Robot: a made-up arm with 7 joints. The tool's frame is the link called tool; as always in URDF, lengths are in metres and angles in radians.
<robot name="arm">
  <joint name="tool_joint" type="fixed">
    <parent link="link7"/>
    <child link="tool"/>
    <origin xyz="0 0 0" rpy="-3.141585 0 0"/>
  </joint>
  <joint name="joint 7" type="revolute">
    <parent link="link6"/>
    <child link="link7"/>
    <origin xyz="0.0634 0 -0.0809" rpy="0 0 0"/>
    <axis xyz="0 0.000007 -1"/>
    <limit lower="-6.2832" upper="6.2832"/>
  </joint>
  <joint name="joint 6" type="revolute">
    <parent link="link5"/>
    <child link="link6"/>
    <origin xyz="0 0 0" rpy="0 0 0"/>
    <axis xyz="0 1 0.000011"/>
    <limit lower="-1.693" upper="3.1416"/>
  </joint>
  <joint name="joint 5" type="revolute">
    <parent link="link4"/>
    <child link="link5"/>
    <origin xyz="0.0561 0 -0.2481" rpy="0 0 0"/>
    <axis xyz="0 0.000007 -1"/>
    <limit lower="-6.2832" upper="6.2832"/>
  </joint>
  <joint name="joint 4" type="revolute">
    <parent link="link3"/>
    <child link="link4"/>
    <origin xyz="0.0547 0 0" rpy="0 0 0"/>
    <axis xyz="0 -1 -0.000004"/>
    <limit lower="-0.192" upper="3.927"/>
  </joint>
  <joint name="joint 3" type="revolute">
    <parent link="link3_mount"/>
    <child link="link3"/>
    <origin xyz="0 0 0.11" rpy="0 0 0"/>
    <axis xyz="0 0 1"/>
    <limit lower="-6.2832" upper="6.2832"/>
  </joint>
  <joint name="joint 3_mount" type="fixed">
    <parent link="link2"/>
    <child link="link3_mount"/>
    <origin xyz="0 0 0.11" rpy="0 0 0"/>
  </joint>
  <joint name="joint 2" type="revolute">
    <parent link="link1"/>
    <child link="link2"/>
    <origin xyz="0 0 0" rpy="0 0 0"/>
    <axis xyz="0 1 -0.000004"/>
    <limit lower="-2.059" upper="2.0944"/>
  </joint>
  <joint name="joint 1" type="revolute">
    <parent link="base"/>
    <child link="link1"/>
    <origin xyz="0 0 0.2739" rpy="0 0 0"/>
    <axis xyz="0 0 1"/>
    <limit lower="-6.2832" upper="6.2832"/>
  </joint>
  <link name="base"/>
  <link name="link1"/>
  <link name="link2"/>
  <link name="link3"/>
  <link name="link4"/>
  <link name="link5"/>
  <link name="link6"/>
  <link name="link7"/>
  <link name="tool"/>
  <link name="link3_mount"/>
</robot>
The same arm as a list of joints. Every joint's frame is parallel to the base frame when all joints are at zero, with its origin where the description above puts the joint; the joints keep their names.
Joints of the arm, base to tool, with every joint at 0 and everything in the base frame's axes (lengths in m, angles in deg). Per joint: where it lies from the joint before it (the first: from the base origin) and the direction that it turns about. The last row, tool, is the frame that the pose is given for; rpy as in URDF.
joint 1: origin 0 0 0.2739 axis +z
joint 2: origin 0 0 0 axis +y
joint 3: origin 0 0 0.22 axis +z
joint 4: origin 0.0547 0 0 axis -y
joint 5: origin 0.0561 0 -0.2481 axis -z
joint 6: origin 0 0 0 axis +y
joint 7: origin 0.0634 0 -0.0809 axis -z
tool: origin 0 0 0 rpy -180 0 0
Joint limits (deg, base to tool): -360..360 -117.97..120 -360..360 -11..225 -360..360 -97..180 -360..360

